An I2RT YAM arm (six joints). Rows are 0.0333 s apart.
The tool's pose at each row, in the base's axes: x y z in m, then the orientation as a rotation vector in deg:
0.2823, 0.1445, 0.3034, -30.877, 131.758, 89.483
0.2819, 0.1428, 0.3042, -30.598, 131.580, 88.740
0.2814, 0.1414, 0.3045, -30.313, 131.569, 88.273
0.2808, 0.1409, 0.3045, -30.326, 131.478, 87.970
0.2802, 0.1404, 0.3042, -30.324, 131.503, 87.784
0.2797, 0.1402, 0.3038, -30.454, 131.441, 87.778
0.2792, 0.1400, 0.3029, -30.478, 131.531, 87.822
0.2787, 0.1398, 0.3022, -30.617, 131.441, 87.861
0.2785, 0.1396, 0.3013, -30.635, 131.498, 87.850
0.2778, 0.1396, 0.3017, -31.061, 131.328, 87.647
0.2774, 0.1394, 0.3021, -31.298, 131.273, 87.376
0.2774, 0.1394, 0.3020, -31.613, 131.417, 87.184
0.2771, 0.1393, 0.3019, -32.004, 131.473, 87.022
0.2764, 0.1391, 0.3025, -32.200, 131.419, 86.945
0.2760, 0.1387, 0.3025, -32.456, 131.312, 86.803
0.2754, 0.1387, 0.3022, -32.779, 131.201, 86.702
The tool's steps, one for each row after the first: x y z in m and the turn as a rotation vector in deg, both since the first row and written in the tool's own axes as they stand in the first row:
0.0002, 0.0003, -0.0019, 0.482, -0.467, -0.245
0.0007, 0.0003, -0.0033, 0.826, -0.747, -0.294
0.0013, 0.0004, -0.0038, 1.002, -0.883, -0.462
0.0020, 0.0003, -0.0042, 1.131, -0.916, -0.518
0.0027, 0.0001, -0.0043, 1.101, -0.893, -0.615
0.0036, -0.0005, -0.0042, 1.091, -0.806, -0.561
0.0043, -0.0009, -0.0041, 1.024, -0.787, -0.660
0.0050, -0.0016, -0.0040, 1.042, -0.740, -0.642
0.0054, -0.0009, -0.0042, 1.074, -0.690, -1.009
0.0056, -0.0005, -0.0045, 1.206, -0.676, -1.252
0.0056, -0.0006, -0.0045, 1.322, -0.460, -1.394
0.0060, -0.0005, -0.0045, 1.386, -0.257, -1.607
0.0063, 0.0002, -0.0050, 1.396, -0.211, -1.756
0.0067, 0.0003, -0.0054, 1.427, -0.187, -1.986
0.0074, 0.0003, -0.0053, 1.420, -0.119, -2.234

